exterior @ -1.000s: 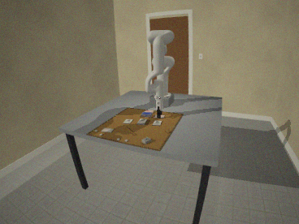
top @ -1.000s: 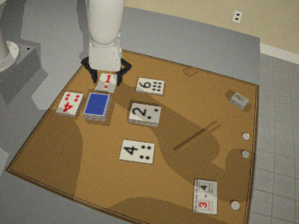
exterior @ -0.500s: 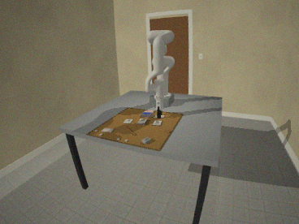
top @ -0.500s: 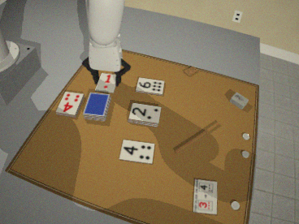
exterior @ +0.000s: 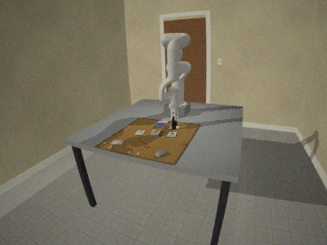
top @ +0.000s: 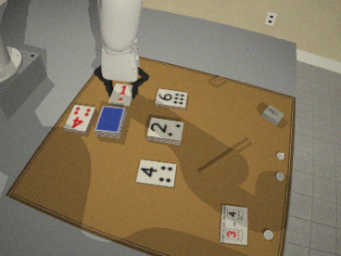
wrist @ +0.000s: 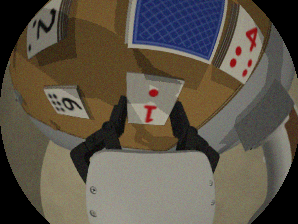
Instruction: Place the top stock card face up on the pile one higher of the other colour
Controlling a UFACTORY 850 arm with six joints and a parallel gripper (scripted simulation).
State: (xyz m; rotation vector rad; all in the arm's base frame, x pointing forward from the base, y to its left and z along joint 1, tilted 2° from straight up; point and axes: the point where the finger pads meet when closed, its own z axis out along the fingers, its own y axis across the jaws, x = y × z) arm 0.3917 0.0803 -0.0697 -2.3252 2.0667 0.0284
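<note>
My gripper is now 180 mm short of the brown card cloth, 120 mm to the left of it and 30 mm above it. From my hand the other things lie so: small grey block 440 mm ahead, 40 mm to the left; thin stick 320 mm ahead, 140 mm to the right, 10 mm below; rule card 370 mm ahead, 320 mm to the right, 10 mm below.
</note>
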